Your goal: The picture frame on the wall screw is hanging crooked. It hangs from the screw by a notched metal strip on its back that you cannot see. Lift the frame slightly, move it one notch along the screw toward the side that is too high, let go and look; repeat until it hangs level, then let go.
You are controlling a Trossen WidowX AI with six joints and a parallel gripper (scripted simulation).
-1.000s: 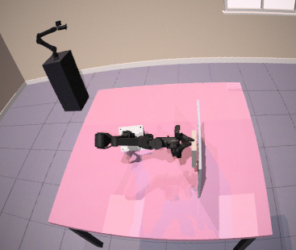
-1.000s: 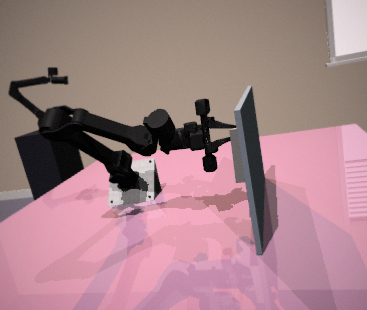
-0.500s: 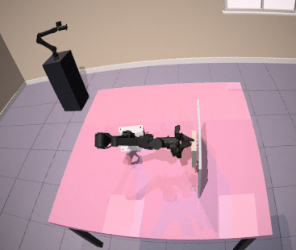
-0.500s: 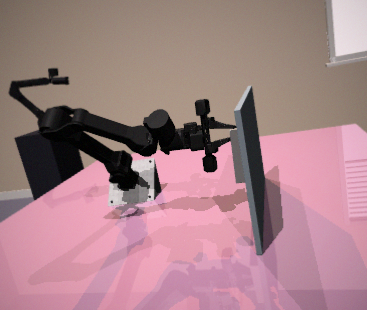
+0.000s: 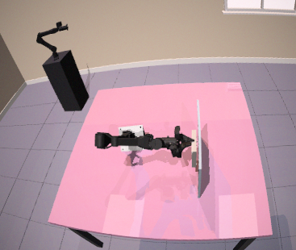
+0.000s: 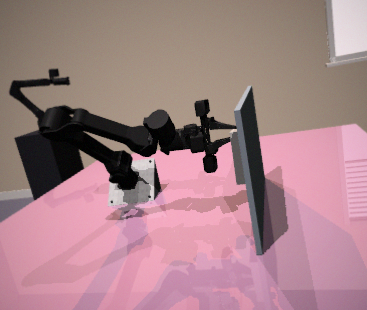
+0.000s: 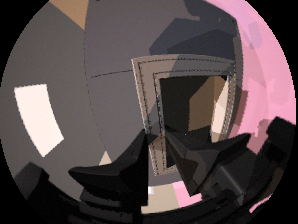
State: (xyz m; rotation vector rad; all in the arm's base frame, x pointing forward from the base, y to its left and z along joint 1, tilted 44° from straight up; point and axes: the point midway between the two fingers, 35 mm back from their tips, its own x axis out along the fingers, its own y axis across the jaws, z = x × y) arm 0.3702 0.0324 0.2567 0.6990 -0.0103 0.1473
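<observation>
The picture frame is 1 cm ahead of my gripper tip and 5 cm below it. From my gripper tip the other things lie so: thin wall panel 2 cm ahead, 1 cm to the left, 6 cm below.
</observation>
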